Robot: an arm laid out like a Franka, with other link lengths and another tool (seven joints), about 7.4 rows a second.
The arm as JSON. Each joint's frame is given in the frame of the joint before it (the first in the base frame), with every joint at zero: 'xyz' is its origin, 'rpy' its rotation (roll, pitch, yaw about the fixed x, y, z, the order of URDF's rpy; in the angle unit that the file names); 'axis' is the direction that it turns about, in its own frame. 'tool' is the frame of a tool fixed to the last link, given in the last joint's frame.
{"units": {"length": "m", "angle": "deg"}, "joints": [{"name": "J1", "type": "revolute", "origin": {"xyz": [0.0, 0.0, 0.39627], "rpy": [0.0, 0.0, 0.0]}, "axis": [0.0, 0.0, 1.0]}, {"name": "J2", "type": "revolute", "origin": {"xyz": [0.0, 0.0, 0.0], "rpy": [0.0, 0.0, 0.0]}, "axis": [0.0, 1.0, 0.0]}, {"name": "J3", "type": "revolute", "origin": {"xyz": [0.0, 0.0, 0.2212], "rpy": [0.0, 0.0, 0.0]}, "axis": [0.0, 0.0, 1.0]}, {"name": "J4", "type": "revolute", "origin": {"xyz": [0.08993, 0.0, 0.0], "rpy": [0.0, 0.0, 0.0]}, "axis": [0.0, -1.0, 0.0]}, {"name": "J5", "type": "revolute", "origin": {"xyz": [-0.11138, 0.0, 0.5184], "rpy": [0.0, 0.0, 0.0]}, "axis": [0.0, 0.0, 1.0]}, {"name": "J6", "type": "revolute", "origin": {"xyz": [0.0, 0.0, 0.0], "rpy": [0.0, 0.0, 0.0]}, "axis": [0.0, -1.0, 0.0]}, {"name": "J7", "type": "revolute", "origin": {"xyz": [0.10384, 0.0, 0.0], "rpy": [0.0, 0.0, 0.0]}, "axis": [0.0, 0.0, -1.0]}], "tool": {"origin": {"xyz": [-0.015, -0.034, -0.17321], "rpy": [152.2, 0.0, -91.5]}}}
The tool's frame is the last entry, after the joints.
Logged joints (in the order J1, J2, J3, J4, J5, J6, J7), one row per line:
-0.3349, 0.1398, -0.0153, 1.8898, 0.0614, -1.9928, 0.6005
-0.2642, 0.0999, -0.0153, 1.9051, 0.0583, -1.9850, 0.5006
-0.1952, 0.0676, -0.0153, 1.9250, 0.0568, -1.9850, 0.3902
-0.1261, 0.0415, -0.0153, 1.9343, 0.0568, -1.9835, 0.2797
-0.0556, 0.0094, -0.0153, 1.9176, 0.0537, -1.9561, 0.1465
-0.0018, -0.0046, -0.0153, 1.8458, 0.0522, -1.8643, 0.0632
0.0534, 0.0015, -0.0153, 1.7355, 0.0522, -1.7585, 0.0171
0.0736, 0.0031, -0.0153, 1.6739, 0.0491, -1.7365, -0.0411
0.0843, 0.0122, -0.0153, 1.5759, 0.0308, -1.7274, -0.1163
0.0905, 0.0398, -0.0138, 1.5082, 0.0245, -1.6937, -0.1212
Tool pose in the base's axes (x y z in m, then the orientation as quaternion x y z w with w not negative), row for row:
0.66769, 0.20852, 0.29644, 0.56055, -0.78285, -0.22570, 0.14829
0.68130, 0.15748, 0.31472, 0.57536, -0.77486, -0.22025, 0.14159
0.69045, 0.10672, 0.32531, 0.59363, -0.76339, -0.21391, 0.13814
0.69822, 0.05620, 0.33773, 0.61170, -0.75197, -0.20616, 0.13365
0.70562, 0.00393, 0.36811, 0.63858, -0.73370, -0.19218, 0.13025
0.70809, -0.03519, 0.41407, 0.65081, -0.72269, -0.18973, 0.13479
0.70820, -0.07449, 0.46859, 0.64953, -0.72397, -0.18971, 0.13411
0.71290, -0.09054, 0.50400, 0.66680, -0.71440, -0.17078, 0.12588
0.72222, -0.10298, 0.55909, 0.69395, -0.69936, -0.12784, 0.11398
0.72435, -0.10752, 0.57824, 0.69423, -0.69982, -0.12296, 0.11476
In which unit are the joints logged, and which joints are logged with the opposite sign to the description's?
The joints are logged in radians. Opposite sign: J1, J4, J6.
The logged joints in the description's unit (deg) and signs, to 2 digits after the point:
19.19, 8.01, -0.88, -108.28, 3.52, 114.18, 34.41
15.14, 5.72, -0.88, -109.15, 3.34, 113.73, 28.68
11.18, 3.87, -0.88, -110.29, 3.25, 113.73, 22.36
7.22, 2.38, -0.88, -110.83, 3.25, 113.65, 16.03
3.19, 0.54, -0.88, -109.87, 3.08, 112.08, 8.39
0.10, -0.26, -0.88, -105.76, 2.99, 106.82, 3.62
-3.06, 0.09, -0.88, -99.44, 2.99, 100.75, 0.98
-4.22, 0.18, -0.88, -95.91, 2.81, 99.49, -2.35
-4.83, 0.70, -0.88, -90.29, 1.76, 98.97, -6.66
-5.19, 2.28, -0.79, -86.41, 1.40, 97.04, -6.94

